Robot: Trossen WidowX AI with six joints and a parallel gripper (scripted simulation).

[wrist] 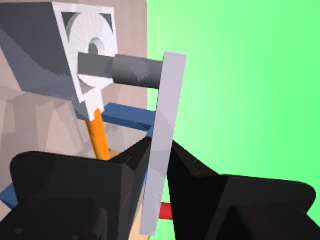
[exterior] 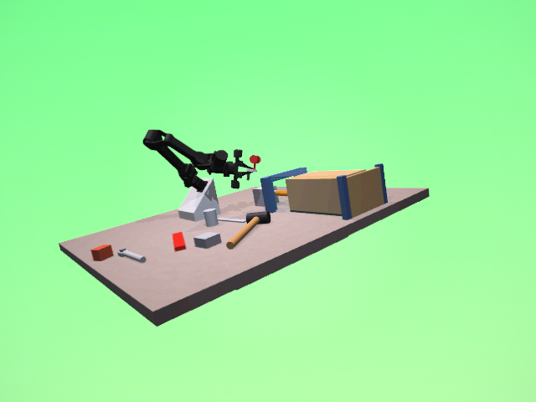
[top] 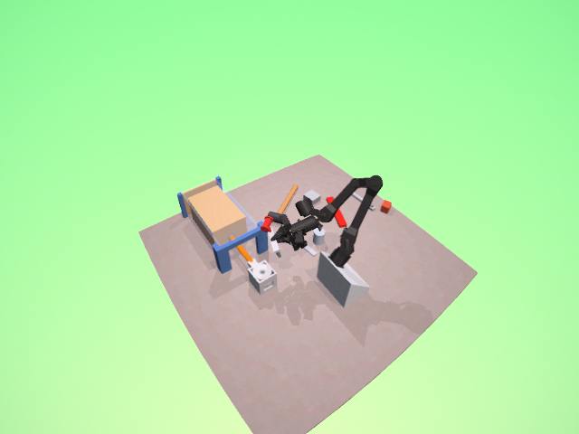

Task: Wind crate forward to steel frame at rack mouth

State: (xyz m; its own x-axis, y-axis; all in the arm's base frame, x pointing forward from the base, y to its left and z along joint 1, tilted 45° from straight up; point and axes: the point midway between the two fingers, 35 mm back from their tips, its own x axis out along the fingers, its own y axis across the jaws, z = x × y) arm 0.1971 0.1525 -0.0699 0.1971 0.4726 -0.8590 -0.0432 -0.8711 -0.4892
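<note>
The red grip lies 5 cm ahead of my gripper tip, 1 cm to the right of it and 4 cm above it. Also, from my gripper tip: flat steel bar (7 cm ahead, 20 cm to the right, 19 cm below); white winch (6 cm behind, 7 cm to the left, 16 cm below); winch handle (1 cm ahead, 1 cm to the right, 1 cm above).
</note>
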